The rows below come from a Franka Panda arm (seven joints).
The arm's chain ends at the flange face. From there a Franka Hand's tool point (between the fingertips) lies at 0.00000 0.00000 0.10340 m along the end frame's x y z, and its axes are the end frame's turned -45 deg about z.
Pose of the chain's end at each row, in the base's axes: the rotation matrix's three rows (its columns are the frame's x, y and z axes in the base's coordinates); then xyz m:
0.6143, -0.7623, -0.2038; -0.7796, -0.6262, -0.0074; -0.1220, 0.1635, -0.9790; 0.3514, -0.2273, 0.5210
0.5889, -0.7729, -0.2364; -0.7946, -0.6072, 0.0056; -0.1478, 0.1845, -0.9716; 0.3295, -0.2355, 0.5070
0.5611, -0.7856, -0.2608; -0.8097, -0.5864, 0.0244; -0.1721, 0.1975, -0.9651; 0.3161, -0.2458, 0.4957
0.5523, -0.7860, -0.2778; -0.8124, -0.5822, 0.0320; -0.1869, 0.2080, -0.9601; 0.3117, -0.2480, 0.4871
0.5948, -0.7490, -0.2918; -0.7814, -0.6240, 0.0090; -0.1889, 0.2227, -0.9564; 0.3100, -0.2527, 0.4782
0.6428, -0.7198, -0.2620; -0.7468, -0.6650, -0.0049; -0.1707, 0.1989, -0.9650; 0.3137, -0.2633, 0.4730
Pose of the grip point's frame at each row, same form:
0.9734, -0.1047, -0.2038; -0.1085, -0.9941, -0.0074; -0.2019, 0.0293, -0.9790; 0.3303, -0.2281, 0.4198
0.9629, -0.1301, -0.2364; -0.1325, -0.9912, 0.0056; -0.2350, 0.0260, -0.9716; 0.3051, -0.2349, 0.4065
0.9523, -0.1587, -0.2608; -0.1579, -0.9872, 0.0244; -0.2613, 0.0180, -0.9651; 0.2891, -0.2433, 0.3959
0.9463, -0.1653, -0.2778; -0.1628, -0.9861, 0.0320; -0.2792, 0.0149, -0.9601; 0.2830, -0.2447, 0.3878
0.9502, -0.1090, -0.2918; -0.1113, -0.9938, 0.0090; -0.2910, 0.0239, -0.9564; 0.2798, -0.2518, 0.3793
0.9635, -0.0544, -0.2620; -0.0578, -0.9983, -0.0049; -0.2613, 0.0199, -0.9650; 0.2866, -0.2638, 0.3732

